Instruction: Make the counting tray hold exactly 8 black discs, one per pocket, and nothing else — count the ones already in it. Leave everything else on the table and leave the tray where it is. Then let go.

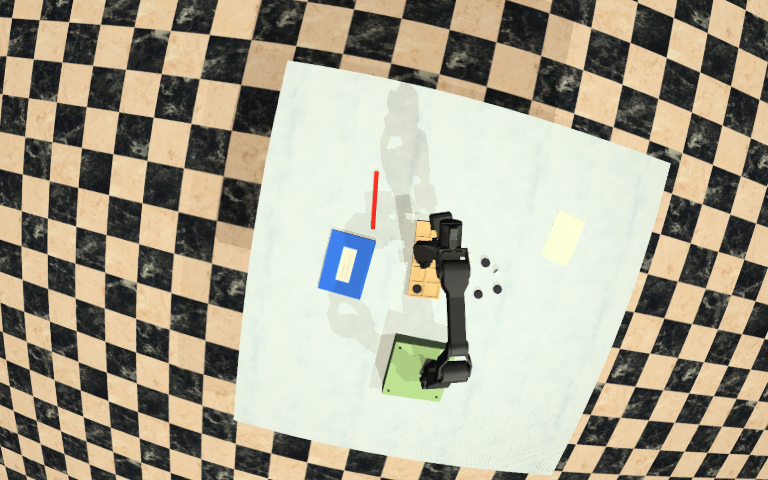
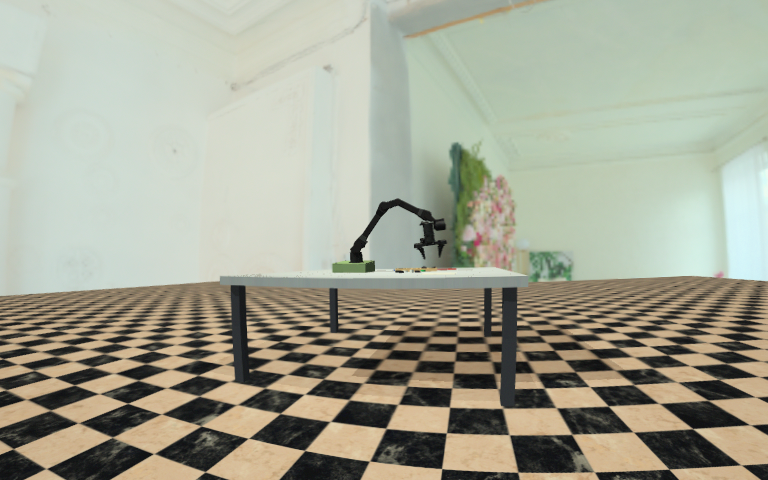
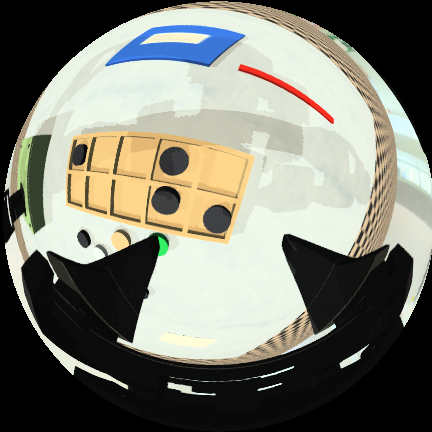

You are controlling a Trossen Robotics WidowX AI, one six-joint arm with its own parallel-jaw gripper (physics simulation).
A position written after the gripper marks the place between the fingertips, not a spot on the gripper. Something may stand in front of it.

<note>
The gripper [image 1: 440, 235] is open, holding nothing. Also in view: a tan counting tray [image 1: 431, 286].
The tan counting tray also shows in image 3 [image 3: 121, 171]. The gripper also shows in image 3 [image 3: 221, 241].
</note>
